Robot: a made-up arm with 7 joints. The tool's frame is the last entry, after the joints. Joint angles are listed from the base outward. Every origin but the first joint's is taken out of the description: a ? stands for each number. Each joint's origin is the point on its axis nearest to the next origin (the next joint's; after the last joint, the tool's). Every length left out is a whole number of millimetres.
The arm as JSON. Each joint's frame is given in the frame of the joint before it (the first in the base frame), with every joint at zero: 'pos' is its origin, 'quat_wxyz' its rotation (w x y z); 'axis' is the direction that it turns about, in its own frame. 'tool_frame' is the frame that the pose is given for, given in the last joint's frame.
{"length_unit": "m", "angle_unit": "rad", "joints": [
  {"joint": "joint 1", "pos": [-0.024, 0.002, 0.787], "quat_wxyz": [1.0, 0.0, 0.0, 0.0], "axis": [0.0, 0.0, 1.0]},
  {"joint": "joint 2", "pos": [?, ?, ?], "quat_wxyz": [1.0, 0.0, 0.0, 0.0], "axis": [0.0, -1.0, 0.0]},
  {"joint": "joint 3", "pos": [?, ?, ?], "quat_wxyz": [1.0, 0.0, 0.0, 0.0], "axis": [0.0, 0.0, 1.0]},
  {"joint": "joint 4", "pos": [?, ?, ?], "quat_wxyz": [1.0, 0.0, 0.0, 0.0], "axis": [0.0, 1.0, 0.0]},
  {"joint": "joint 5", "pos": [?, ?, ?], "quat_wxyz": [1.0, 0.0, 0.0, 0.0], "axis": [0.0, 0.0, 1.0]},
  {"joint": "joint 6", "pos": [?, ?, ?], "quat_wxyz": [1.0, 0.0, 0.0, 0.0], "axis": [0.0, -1.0, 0.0]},
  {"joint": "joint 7", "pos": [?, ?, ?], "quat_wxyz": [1.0, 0.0, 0.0, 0.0], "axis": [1.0, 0.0, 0.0]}
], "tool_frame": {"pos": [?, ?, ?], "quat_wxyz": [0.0, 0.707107, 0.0, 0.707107]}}
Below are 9 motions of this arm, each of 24 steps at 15 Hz.
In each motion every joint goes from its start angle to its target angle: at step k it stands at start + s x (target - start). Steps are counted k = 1, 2, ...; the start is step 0. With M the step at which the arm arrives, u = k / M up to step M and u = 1 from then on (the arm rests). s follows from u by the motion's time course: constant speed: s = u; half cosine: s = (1 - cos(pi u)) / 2; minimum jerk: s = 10 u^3 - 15 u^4 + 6 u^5.
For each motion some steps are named. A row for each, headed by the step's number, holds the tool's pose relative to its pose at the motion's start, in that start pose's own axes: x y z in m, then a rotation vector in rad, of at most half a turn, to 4 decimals.
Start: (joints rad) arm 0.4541 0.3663 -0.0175 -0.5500 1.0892 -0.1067 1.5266
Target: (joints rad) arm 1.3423 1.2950 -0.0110 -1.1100 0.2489 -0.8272 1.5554
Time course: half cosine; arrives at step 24
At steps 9, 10, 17, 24:
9: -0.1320 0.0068 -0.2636 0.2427 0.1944 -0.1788
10: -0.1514 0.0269 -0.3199 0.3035 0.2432 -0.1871
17: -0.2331 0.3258 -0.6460 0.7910 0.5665 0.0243
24: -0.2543 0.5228 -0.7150 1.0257 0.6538 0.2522

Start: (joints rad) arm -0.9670 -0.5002 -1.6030 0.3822 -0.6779 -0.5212 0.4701
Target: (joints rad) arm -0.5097 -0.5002 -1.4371 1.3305 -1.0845 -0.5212 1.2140
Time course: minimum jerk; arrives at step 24
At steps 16, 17, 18, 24:
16: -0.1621 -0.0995 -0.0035 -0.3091 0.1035 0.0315
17: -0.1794 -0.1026 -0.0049 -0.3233 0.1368 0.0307
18: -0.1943 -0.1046 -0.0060 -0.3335 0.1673 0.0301
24: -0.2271 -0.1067 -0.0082 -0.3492 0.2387 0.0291

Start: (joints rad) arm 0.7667 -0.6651 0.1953 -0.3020 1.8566 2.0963 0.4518
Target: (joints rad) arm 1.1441 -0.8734 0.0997 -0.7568 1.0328 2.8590 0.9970
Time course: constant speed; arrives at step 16
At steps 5, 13, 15, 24:
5: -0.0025 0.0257 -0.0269 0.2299 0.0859 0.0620
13: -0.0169 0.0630 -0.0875 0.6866 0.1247 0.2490
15: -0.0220 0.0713 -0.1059 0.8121 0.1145 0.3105
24: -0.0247 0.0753 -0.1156 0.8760 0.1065 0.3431

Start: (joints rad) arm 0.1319 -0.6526 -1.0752 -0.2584 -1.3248 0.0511 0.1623
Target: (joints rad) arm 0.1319 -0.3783 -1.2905 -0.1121 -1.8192 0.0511 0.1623
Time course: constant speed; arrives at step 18
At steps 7, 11, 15, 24:
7: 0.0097 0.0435 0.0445 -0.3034 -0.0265 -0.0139
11: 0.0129 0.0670 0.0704 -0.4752 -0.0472 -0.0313
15: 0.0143 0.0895 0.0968 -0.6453 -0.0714 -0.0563
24: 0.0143 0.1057 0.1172 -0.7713 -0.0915 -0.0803

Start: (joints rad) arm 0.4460 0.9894 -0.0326 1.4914 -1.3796 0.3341 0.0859
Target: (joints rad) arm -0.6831 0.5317 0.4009 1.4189 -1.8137 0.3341 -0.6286
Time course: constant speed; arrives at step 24
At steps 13, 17, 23, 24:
13: 0.1459 -0.1481 -0.1108 -0.5690 -0.2075 -0.8204
17: 0.1748 -0.2051 -0.1013 -0.6974 -0.3330 -1.0697
23: 0.1971 -0.2791 -0.0546 -0.8393 -0.5687 -1.4298
24: 0.1982 -0.2892 -0.0438 -0.8565 -0.6132 -1.4875

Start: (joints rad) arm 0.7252 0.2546 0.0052 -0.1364 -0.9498 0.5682 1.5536
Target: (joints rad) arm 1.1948 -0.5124 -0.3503 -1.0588 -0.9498 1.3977 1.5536
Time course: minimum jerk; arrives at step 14
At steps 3, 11, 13, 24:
3: -0.0159 0.0137 0.0103 0.0573 0.0037 0.0144
11: -0.2557 0.1688 -0.0878 0.9216 -0.0066 0.2215
13: -0.2705 0.1795 -0.1109 0.9968 -0.0090 0.2514
24: -0.2712 0.1800 -0.1121 1.0005 -0.0091 0.2530

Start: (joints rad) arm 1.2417 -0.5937 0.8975 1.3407 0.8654 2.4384 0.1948
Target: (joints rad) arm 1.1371 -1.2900 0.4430 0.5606 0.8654 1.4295 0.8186
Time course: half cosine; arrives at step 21
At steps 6, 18, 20, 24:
6: 0.0264 0.0487 0.0769 -0.0812 -0.0275 0.1477
18: 0.1794 0.3149 0.2570 -0.3795 -0.1304 0.6123
20: 0.1882 0.3313 0.2604 -0.4003 -0.1380 0.6324
24: 0.1893 0.3334 0.2608 -0.4030 -0.1389 0.6349

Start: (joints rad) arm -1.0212 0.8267 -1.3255 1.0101 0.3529 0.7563 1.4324
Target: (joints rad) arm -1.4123 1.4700 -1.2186 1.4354 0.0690 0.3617 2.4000
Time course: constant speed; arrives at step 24
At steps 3, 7, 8, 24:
3: 0.0397 -0.0045 -0.0396 -0.0314 0.0183 0.1653
7: 0.0876 -0.0043 -0.0942 -0.0702 0.0359 0.3824
8: 0.0987 -0.0032 -0.1079 -0.0796 0.0391 0.4359
24: 0.2280 0.0644 -0.3182 -0.2442 0.0499 1.2134

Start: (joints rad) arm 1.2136 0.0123 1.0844 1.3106 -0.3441 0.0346 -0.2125
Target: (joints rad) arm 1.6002 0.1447 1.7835 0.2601 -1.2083 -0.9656 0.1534
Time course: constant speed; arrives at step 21
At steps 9, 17, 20, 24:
9: -0.0491 -0.0719 -0.2170 -0.2290 0.1694 0.0491
17: -0.1923 -0.0646 -0.3340 -0.1574 0.3052 0.2894
20: -0.2501 -0.0406 -0.3486 -0.0546 0.3116 0.3868
24: -0.2683 -0.0305 -0.3497 -0.0127 0.3055 0.4169

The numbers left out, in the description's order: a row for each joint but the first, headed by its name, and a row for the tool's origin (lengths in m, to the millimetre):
joint 2: -0.016 -0.115 0.0
joint 3: 0.02 0.0 0.457
joint 4: 0.005 0.044 0.0
joint 5: -0.001 0.0 0.318
joint 6: 0.023 -0.035 0.0
joint 7: 0.03 0.0 0.056
tool: 0.0 -0.029 -0.004

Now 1 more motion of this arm.
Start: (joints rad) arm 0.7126 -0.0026 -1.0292 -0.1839 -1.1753 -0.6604 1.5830
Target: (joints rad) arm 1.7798 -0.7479 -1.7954 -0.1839 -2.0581 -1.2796 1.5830
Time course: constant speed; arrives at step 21
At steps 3, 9, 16, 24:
3: -0.0612 0.0538 -0.0492 -0.0175 0.0949 -0.0096
9: -0.1112 0.2010 -0.1754 0.0105 0.2084 0.0636
16: -0.0307 0.4056 -0.3156 0.0518 0.1601 0.2966
24: 0.1071 0.5470 -0.3706 0.0151 -0.0039 0.5263

